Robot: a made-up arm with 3 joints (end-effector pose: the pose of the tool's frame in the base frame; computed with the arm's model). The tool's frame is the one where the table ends.
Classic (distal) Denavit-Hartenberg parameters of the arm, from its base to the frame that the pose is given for. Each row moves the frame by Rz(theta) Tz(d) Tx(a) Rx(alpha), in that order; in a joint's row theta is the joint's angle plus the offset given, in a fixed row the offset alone. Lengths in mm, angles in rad.
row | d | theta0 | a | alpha
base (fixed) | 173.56 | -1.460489 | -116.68 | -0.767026
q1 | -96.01 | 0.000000 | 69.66 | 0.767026
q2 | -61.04 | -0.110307 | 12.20 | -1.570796
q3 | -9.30 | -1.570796 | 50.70 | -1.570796
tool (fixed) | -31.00 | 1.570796 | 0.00 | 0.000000
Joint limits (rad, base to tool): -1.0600..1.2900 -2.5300..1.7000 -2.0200..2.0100
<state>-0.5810 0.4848 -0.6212</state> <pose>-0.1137 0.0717 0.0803 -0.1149 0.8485 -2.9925</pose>
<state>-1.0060 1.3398 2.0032</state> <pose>-0.0913 -0.0189 0.1372 0.6253 -2.5895 0.2291</pose>
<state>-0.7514 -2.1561 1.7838</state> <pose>-0.1324 0.0922 0.0710 2.3846 0.5641 -0.1890</pose>
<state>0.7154 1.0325 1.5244</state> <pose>0.0146 0.0656 0.0333 -1.9941 2.0411 0.6082</pose>
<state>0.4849 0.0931 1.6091</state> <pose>-0.0338 0.0017 0.0304 0.6772 -2.9826 -0.5747</pose>
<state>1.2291 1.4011 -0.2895</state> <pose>-0.0572 0.0788 0.0333 -0.6967 1.0257 -0.1870</pose>
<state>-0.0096 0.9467 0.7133</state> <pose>-0.0597 0.0189 0.1026 -1.1605 2.2789 -1.0513</pose>
